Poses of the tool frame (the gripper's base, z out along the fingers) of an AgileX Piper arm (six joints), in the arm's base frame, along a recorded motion.
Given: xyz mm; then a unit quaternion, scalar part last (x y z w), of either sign.
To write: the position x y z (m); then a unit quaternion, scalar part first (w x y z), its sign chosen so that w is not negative. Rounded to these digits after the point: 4 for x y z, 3 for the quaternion.
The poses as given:
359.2, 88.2, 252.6, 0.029, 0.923, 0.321, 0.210
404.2, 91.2, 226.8, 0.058, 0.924, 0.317, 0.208
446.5, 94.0, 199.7, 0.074, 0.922, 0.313, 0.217
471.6, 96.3, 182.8, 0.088, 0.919, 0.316, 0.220
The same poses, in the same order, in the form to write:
0.3592, 0.0882, 0.2526, 0.210, 0.029, 0.923, 0.321
0.4042, 0.0912, 0.2268, 0.208, 0.058, 0.924, 0.317
0.4465, 0.0940, 0.1997, 0.217, 0.074, 0.922, 0.313
0.4716, 0.0963, 0.1828, 0.220, 0.088, 0.919, 0.316

